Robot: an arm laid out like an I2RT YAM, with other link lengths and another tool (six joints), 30 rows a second.
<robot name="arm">
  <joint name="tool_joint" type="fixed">
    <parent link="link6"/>
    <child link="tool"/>
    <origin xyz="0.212 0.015 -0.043" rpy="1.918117 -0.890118 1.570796"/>
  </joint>
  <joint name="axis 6" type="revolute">
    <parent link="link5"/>
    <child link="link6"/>
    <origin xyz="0.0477 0 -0.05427"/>
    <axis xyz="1 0 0"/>
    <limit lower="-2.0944" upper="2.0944"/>
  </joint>
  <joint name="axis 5" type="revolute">
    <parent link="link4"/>
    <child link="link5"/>
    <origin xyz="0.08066 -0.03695 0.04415"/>
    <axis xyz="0 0 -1"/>
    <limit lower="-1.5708" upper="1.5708"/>
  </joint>
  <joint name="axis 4" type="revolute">
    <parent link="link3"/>
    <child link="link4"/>
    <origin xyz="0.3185 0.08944 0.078"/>
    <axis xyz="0 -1 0"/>
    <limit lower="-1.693" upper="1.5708"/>
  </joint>
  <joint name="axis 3" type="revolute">
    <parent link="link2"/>
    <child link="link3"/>
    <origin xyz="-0.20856 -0.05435 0"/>
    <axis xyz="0 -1 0"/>
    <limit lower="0" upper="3.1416"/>
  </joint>
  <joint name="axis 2" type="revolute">
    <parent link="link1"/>
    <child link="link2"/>
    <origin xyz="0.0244 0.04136 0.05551"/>
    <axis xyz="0 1 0"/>
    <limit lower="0" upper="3.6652"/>
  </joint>
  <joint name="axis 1" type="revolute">
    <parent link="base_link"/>
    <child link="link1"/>
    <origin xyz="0 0 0.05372"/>
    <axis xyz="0 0 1"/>
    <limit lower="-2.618" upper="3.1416"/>
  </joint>
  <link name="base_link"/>
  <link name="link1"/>
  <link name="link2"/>
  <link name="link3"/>
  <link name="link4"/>
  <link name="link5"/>
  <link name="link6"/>
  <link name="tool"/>
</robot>
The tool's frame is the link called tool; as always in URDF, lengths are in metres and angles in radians.
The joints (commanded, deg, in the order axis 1, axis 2, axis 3, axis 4, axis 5, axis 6), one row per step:
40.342 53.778 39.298 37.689 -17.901 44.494
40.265 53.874 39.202 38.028 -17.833 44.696
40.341 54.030 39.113 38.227 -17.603 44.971
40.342 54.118 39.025 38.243 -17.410 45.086
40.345 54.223 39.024 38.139 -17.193 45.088
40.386 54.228 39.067 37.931 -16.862 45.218
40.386 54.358 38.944 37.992 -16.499 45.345
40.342 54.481 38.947 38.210 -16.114 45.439
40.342 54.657 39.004 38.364 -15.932 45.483
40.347 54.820 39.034 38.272 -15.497 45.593
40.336 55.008 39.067 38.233 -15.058 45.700
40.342 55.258 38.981 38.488 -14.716 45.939
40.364 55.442 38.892 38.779 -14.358 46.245
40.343 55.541 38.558 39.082 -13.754 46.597
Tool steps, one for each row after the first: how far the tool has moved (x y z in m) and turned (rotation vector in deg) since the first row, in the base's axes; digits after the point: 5 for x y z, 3 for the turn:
0.00081 -0.00052 0.00006 0.210 0.067 -0.063
0.00139 -0.00022 -0.00089 0.379 0.380 -0.095
0.00250 -0.00026 -0.00233 0.388 0.643 -0.229
0.00386 -0.00024 -0.00365 0.319 0.858 -0.426
0.00505 -0.00047 -0.00398 0.369 1.174 -0.643
0.00697 -0.00075 -0.00582 0.415 1.511 -0.931
0.00898 -0.00163 -0.00537 0.641 1.607 -1.293
0.01004 -0.00171 -0.00533 0.741 1.660 -1.444
0.01234 -0.00202 -0.00656 0.778 2.024 -1.802
0.01480 -0.00244 -0.00771 0.836 2.362 -2.180
0.01662 -0.00259 -0.00915 1.004 2.694 -2.402
0.01808 -0.00293 -0.00979 1.276 3.008 -2.596
0.02080 -0.00408 -0.01213 1.551 3.526 -3.046

